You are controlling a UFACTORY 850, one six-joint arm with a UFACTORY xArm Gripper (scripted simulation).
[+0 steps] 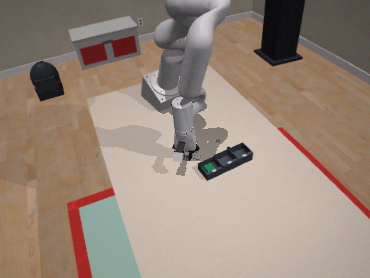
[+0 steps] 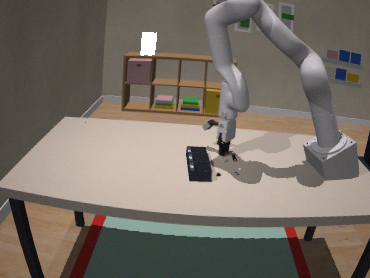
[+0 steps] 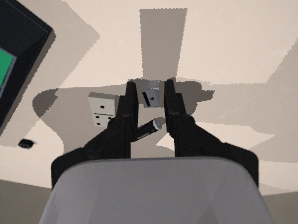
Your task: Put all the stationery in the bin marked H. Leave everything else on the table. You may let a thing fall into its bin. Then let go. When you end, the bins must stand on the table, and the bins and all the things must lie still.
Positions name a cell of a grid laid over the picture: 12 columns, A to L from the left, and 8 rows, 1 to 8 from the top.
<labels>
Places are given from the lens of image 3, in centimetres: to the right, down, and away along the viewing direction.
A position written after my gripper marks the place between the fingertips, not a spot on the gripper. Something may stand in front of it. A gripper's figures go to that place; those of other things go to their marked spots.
my gripper (image 3: G4): 0, -2, 14
beige block (image 3: E4): -5, -1, 14
</labels>
